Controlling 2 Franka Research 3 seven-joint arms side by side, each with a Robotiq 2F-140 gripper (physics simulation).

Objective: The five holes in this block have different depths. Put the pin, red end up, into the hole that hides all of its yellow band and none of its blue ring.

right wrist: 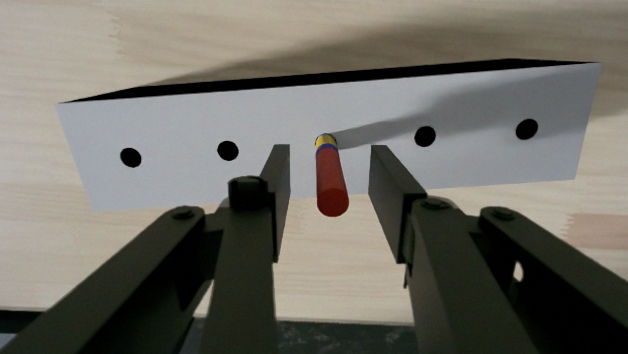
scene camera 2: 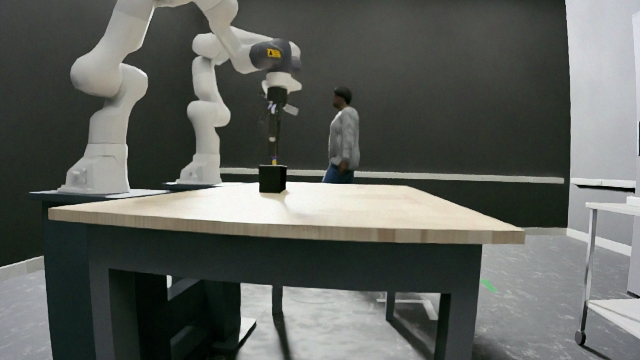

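Note:
The long block [scene camera 2: 272,179] [right wrist: 170,120] has black sides and a light grey top with five holes in a row. The pin [scene camera 2: 274,161] [right wrist: 332,201] stands red end up in the middle hole. In the right wrist view its blue ring and at least part of its yellow band show above the block's top. My right gripper [scene camera 2: 273,152] [right wrist: 329,169] is open, with its fingers apart on either side of the pin's red part, not touching it. My left gripper is mostly hidden behind the right arm's hand in scene camera 2, so its fingers cannot be made out.
The block stands on the wooden table [scene camera 2: 360,210] [right wrist: 345,280], whose edge shows low in the right wrist view. The left arm [scene camera 2: 205,77] stands behind the right arm [scene camera 2: 107,120]. A person [scene camera 2: 345,132] is beyond the table. A white cart [scene camera 2: 592,260] stands at the right.

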